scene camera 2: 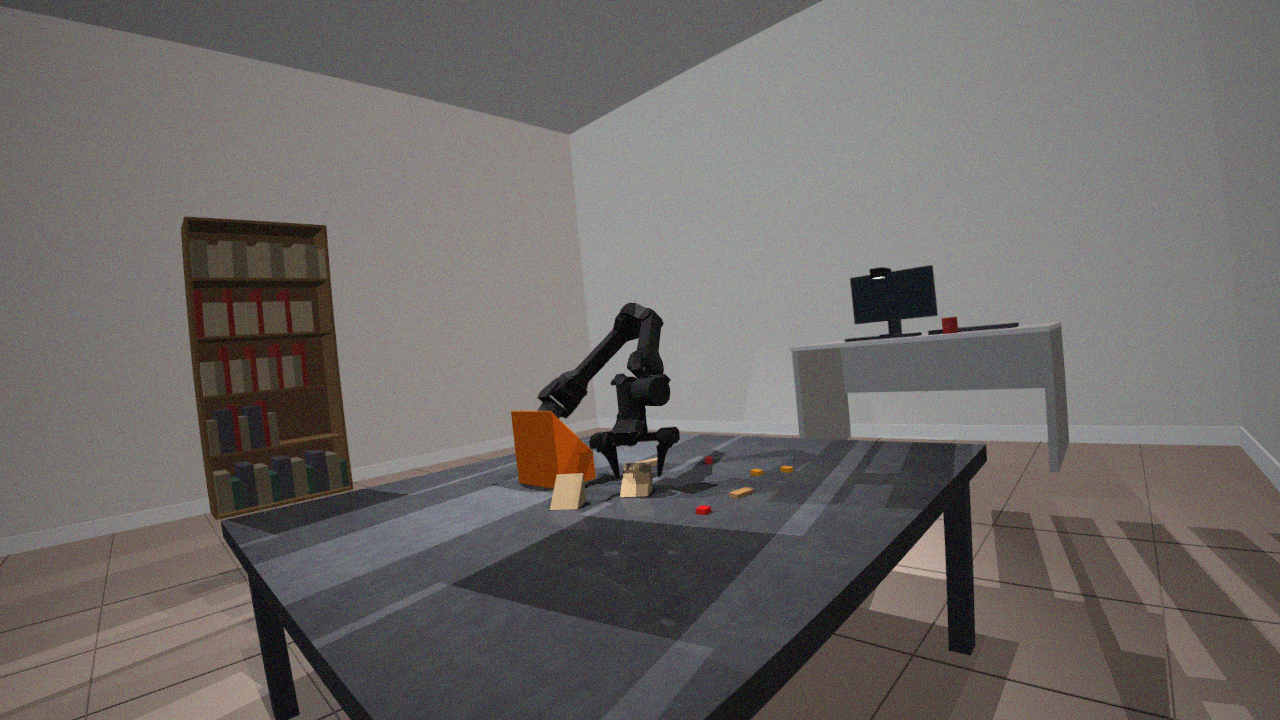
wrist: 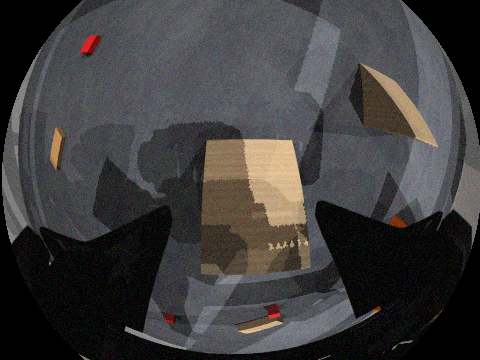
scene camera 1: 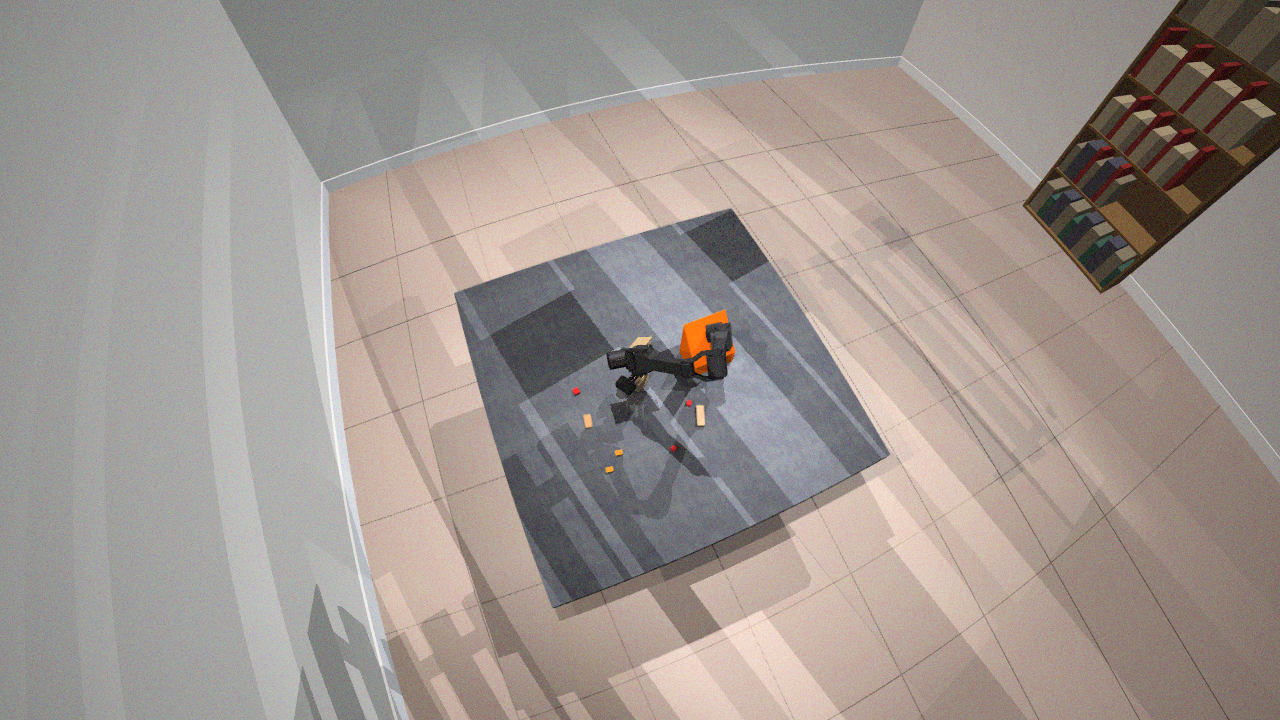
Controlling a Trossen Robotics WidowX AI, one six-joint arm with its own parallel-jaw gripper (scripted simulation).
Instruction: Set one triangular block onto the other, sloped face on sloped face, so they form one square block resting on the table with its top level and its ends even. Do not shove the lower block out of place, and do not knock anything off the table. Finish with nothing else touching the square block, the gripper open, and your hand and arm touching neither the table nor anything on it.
Path:
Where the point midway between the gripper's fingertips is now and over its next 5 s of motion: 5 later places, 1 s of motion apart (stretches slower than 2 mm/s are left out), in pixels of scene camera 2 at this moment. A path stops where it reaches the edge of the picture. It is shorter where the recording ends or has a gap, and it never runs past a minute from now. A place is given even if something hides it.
My gripper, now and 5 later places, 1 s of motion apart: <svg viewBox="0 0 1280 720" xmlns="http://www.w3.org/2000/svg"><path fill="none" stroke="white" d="M638 477L636 488L636 479L634 463L625 453L622 456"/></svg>

